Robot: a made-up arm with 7 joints.
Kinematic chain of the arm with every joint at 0, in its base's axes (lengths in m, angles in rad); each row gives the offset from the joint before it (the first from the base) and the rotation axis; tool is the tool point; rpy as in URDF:
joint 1: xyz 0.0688 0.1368 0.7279 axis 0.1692 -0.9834 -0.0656
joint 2: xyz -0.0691 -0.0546 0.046 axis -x
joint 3: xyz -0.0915 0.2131 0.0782 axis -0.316 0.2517 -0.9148
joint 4: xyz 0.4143 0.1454 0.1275 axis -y
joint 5: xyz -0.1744 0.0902 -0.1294 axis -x
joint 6: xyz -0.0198 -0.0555 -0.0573 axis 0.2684 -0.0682 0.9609
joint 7: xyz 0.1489 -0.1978 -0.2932 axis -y
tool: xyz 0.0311 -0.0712 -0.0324 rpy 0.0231 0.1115 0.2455
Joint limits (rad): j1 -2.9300..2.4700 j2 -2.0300..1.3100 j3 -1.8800..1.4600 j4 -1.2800..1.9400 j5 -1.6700..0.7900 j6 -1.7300..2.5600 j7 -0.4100..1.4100
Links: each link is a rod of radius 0.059 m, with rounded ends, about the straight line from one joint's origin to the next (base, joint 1, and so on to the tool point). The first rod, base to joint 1, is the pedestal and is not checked.
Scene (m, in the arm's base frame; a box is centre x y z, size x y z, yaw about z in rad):
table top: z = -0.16
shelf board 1: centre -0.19 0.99 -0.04 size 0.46 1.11 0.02 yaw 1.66
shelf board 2: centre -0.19 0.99 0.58 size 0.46 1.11 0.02 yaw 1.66
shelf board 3: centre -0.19 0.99 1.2 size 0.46 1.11 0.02 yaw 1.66
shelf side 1: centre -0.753 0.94 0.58 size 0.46 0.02 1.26 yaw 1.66
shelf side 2: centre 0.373 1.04 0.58 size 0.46 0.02 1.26 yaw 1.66
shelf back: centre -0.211 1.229 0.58 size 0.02 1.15 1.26 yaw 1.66
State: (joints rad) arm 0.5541 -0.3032 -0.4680 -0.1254 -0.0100 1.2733 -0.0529
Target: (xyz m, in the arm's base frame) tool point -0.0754 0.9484 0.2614
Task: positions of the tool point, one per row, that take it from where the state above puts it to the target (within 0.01 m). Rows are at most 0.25 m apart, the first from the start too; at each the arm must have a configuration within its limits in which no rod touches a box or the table.
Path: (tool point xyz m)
1: 0.1441 0.7208 0.9406
2: 0.1462 0.5587 0.9343
3: 0.1687 0.6386 0.7945
4: 0.1537 0.6722 0.6123
5: 0.0852 0.6420 0.4201
6: -0.0393 0.5444 0.2614
7: -0.0317 0.6842 0.2218
8: -0.0410 0.8252 0.2240
9: -0.0754 0.9484 0.2614

